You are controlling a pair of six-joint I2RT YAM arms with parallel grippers.
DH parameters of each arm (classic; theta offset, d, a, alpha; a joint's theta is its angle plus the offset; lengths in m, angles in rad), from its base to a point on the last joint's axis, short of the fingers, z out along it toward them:
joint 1: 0 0.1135 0.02 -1.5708
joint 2: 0 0 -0.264 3.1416
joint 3: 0.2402 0 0.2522 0
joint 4: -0.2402 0 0.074 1.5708
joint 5: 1.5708 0 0 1.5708
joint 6: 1.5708 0.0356 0 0
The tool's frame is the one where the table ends.
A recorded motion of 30 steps. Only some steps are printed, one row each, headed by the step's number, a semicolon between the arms.
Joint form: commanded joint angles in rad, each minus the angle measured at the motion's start. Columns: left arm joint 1, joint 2, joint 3, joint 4, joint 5, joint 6; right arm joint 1, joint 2, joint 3, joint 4, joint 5, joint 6.
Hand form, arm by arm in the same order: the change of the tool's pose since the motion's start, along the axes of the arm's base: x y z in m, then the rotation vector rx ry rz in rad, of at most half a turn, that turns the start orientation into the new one. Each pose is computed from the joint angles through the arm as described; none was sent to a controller.
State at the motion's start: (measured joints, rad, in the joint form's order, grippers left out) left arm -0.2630 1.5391 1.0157 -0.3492 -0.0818 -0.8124; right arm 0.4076 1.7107 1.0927 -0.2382 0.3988 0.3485
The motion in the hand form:
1: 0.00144 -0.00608 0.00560 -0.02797 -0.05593 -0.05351; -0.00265 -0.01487 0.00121 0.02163 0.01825 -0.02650
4: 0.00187 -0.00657 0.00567 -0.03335 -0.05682 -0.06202; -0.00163 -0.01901 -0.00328 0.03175 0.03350 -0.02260
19: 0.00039 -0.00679 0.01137 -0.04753 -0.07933 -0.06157; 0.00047 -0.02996 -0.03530 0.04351 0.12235 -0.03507
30: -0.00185 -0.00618 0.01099 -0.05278 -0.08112 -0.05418; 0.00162 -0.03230 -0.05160 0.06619 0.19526 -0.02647
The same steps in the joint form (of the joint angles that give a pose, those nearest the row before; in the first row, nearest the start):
1: -0.0129 -0.0096 -0.0048 0.0580 0.0361 0.0223; -0.0383 -0.0282 -0.0222 -0.0182 -0.0281 0.0092
4: -0.0130 -0.0082 -0.0038 0.0608 0.0454 0.0252; -0.0525 -0.0221 -0.0310 -0.0122 -0.0513 0.0047
19: -0.0143 -0.0250 -0.0042 0.0694 0.0501 0.0181; -0.0883 0.0413 -0.0716 0.0103 -0.0990 0.0106
30: -0.0146 -0.0341 -0.0151 0.0738 0.0483 0.0093; -0.1004 0.0857 -0.0717 -0.0086 -0.1485 0.0185

